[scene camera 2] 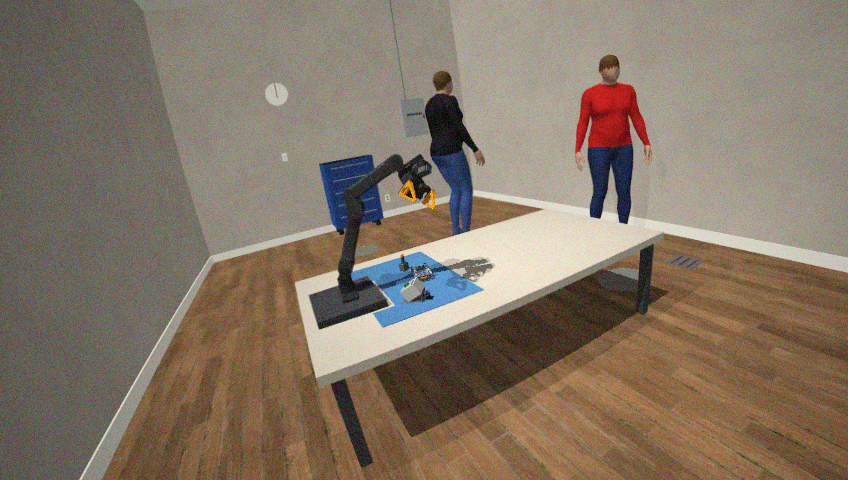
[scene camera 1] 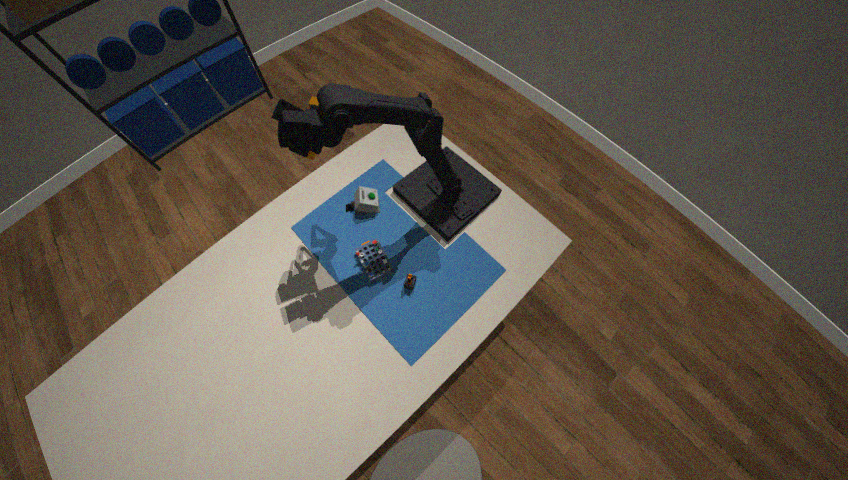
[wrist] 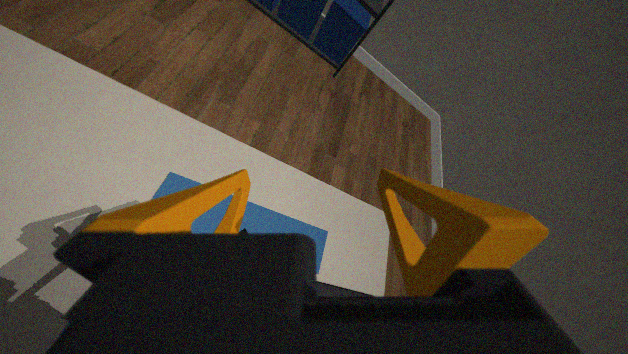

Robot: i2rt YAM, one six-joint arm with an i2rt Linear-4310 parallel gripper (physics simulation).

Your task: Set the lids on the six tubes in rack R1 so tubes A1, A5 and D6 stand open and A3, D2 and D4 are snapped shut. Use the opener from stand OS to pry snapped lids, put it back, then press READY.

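Pixels of known places: gripper, between the fingertips: (scene camera 2: 424, 204) (wrist: 313, 176); arm's base, origin of its link: (scene camera 2: 348, 292) (scene camera 1: 450, 197).
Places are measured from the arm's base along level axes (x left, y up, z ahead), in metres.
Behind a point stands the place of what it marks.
My gripper (scene camera 2: 421, 205) {y 0.364, x -0.248, z 0.339 m} (wrist: 313, 176) {y 0.364, x -0.248, z 0.339 m} is open and empty, raised high above the table. The grey tube rack (scene camera 1: 373, 259) {y -0.004, x 0.030, z 0.360 m} (scene camera 2: 423, 272) {y -0.008, x 0.007, z 0.362 m} stands on the blue mat (scene camera 1: 416, 333) {y -0.033, x 0.306, z 0.390 m} (scene camera 2: 392, 318) {y -0.034, x -0.278, z 0.133 m} (wrist: 310, 237) {y -0.034, x -0.280, z 0.136 m}, with small coloured tubes and lids in it; which lids are open or shut is too small to tell. The opener (scene camera 1: 410, 276) {y 0.040, x 0.163, z 0.305 m} (scene camera 2: 402, 257) {y 0.037, x 0.158, z 0.307 m}, orange at its top, stands upright in its dark stand (scene camera 1: 409, 285) {y 0.004, x 0.176, z 0.319 m} (scene camera 2: 404, 265) {y -0.003, x 0.145, z 0.307 m} beside the rack. The light grey box with the green button (scene camera 1: 371, 195) {y 0.037, x -0.158, z 0.235 m} (scene camera 2: 407, 284) {y 0.037, x -0.170, z 0.237 m} stands on the mat on the rack's other side. The rack, opener and box do not show in the wrist view.
The arm's dark base (scene camera 1: 416, 193) {y 0.001, x -0.087, z 0.090 m} (scene camera 2: 327, 312) {y -0.004, x -0.137, z -0.103 m} stands on the white table (scene camera 1: 178, 356) {y -0.037, x -0.094, z 1.075 m} (scene camera 2: 535, 249) {y -0.037, x -0.037, z 0.969 m} (wrist: 100, 125) {y -0.037, x -0.294, z 0.691 m} at the mat's edge. A small black part (scene camera 1: 349, 207) {y -0.025, x -0.202, z 0.314 m} (scene camera 2: 428, 296) {y -0.031, x -0.194, z 0.311 m} sits beside the button box. A rack with blue bins (scene camera 1: 98, 111) stands off the table, and two people stand beyond it.
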